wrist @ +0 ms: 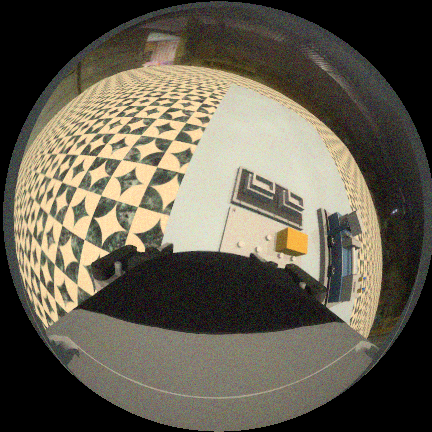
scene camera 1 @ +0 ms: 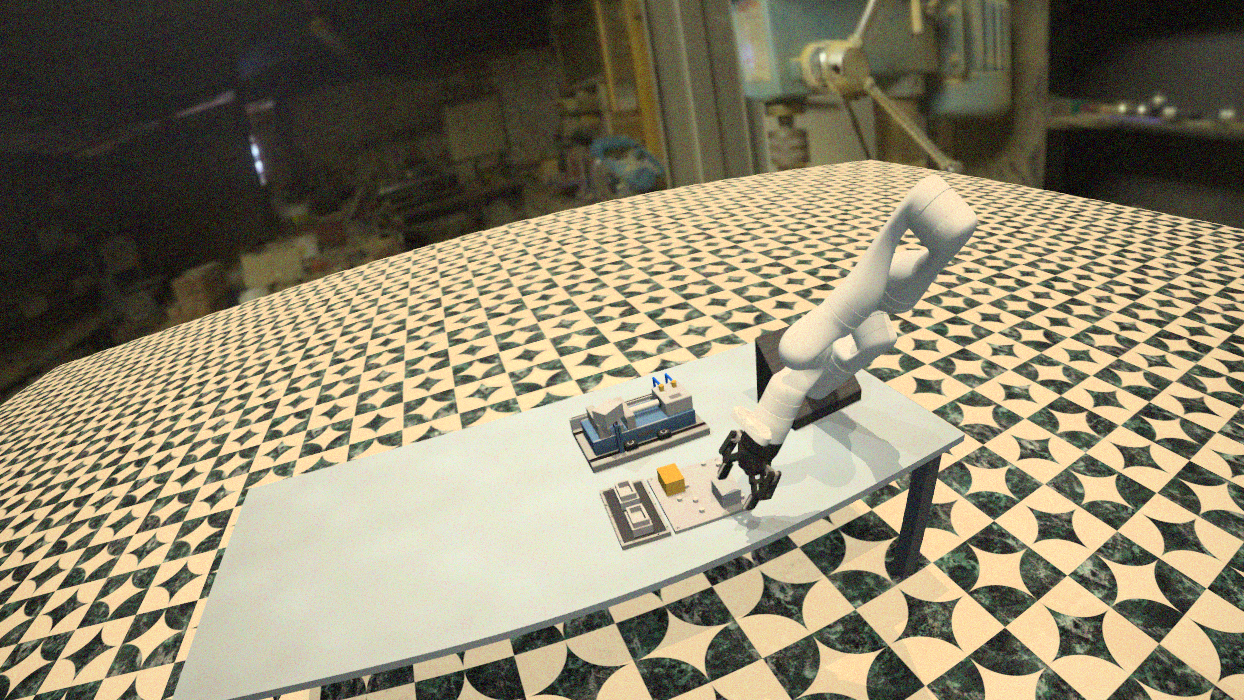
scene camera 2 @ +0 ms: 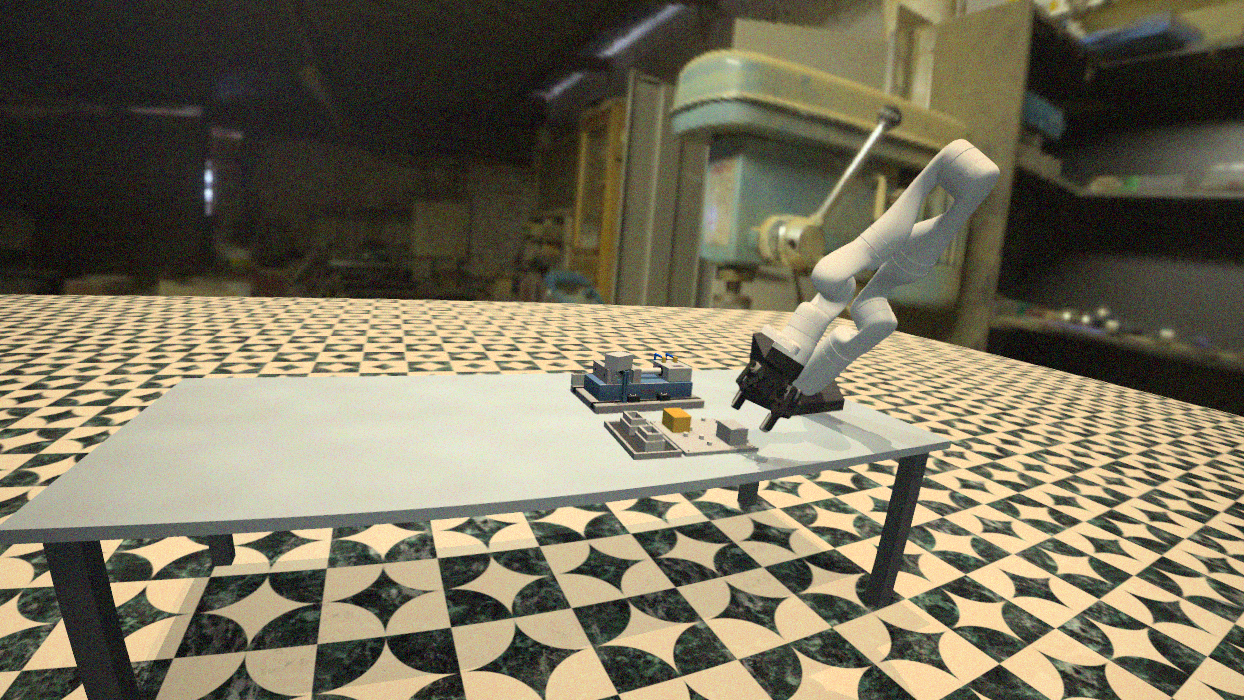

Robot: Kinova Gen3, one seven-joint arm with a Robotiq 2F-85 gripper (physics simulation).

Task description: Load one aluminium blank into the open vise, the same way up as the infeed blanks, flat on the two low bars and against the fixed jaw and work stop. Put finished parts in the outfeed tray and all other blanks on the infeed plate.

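Seen in the pictures: gripper, fingertip midpoint: point(scene camera 1: 733, 493) point(scene camera 2: 748, 419); arm's base, origin of the base link: point(scene camera 2: 803, 381).
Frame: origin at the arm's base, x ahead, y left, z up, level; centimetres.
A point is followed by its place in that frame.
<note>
My gripper point(scene camera 1: 739, 489) {x 35.9, y 28.9, z 0.4 cm} point(scene camera 2: 751, 417) {x 35.9, y 28.9, z 0.4 cm} point(wrist: 210, 257) {x 35.9, y 28.9, z 0.4 cm} is open and empty, above the table near the right end of the infeed plate point(scene camera 1: 687, 520) {x 44.2, y 24.4, z -6.9 cm} point(scene camera 2: 708, 447) {x 41.5, y 24.4, z -6.9 cm} point(wrist: 235, 230) {x 42.9, y 24.3, z -6.9 cm}. A grey blank point(scene camera 1: 724, 492) {x 35.7, y 23.6, z -3.3 cm} point(scene camera 2: 732, 432) {x 36.2, y 24.3, z -4.0 cm} sits at that end, close to my fingers in scene camera 1; it is hidden in the wrist view. An orange block point(scene camera 1: 669, 478) {x 44.2, y 14.0, z -3.3 cm} point(scene camera 2: 676, 420) {x 44.9, y 15.3, z -4.1 cm} point(wrist: 294, 242) {x 42.8, y 13.3, z -3.3 cm} sits at the plate's back left. The outfeed tray point(scene camera 1: 615, 513) {x 57.0, y 15.7, z -7.1 cm} point(scene camera 2: 628, 441) {x 56.7, y 18.6, z -7.1 cm} holds two grey pocketed parts. The blue vise point(scene camera 1: 648, 432) {x 42.8, y -5.5, z -3.7 cm} point(scene camera 2: 600, 389) {x 56.1, y -4.5, z -2.8 cm} point(wrist: 339, 260) {x 41.9, y -5.6, z -2.5 cm} shows a gap between grey blocks; no blank is clearly visible there.
The vise stands on a raised base behind the infeed plate and tray. Two small blue pieces point(scene camera 1: 662, 380) {x 33.5, y -18.7, z 1.3 cm} stand above its right end. Small pale pins rise from the infeed plate. The arm's dark base point(scene camera 1: 828, 409) {x -1.4, y 4.7, z -6.0 cm} stands at the table's back right. The table's front edge runs near the plate.
</note>
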